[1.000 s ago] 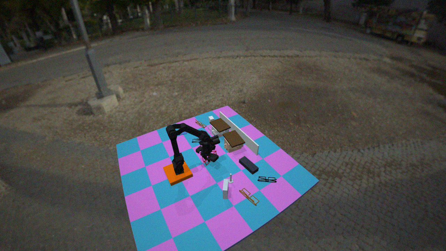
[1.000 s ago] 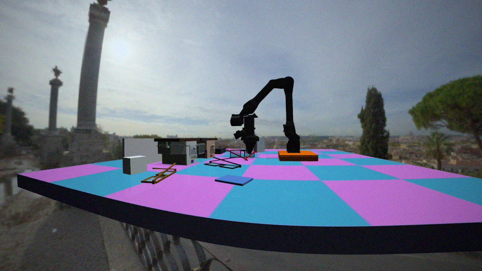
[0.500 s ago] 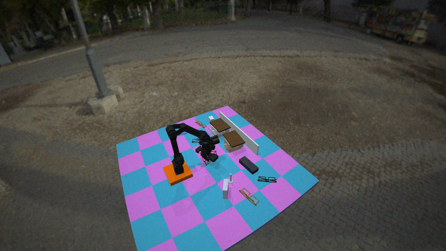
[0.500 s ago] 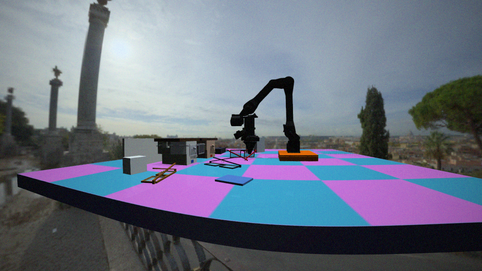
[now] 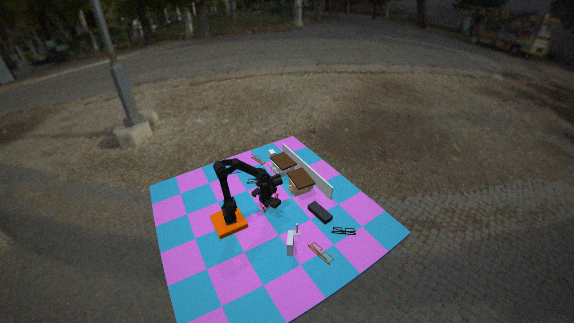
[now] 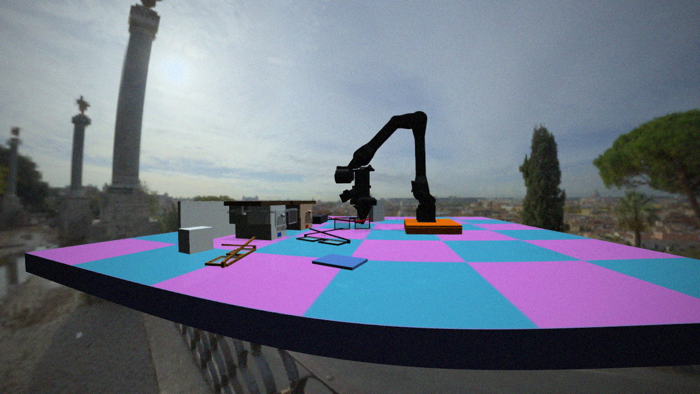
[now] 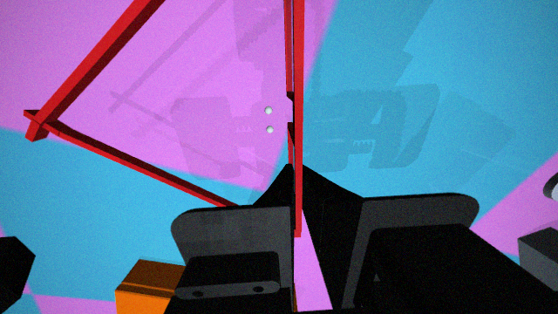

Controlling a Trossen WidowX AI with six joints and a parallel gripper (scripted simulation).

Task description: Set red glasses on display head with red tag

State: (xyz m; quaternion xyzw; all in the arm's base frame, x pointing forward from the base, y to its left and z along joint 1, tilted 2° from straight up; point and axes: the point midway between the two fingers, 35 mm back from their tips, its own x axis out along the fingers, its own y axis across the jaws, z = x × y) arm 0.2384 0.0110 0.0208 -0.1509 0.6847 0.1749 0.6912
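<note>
Now: the post 240 mm to the right of my gripper tip and 80 mm ahead of it. The rest, counted from my gripper tip: pale translucent head: 280 mm to the left, 220 mm ahead, 40 mm above; skin-coloured head: 240 mm ahead, 60 mm to the left, 40 mm above; black box: 270 mm ahead, 190 mm to the right.
</note>
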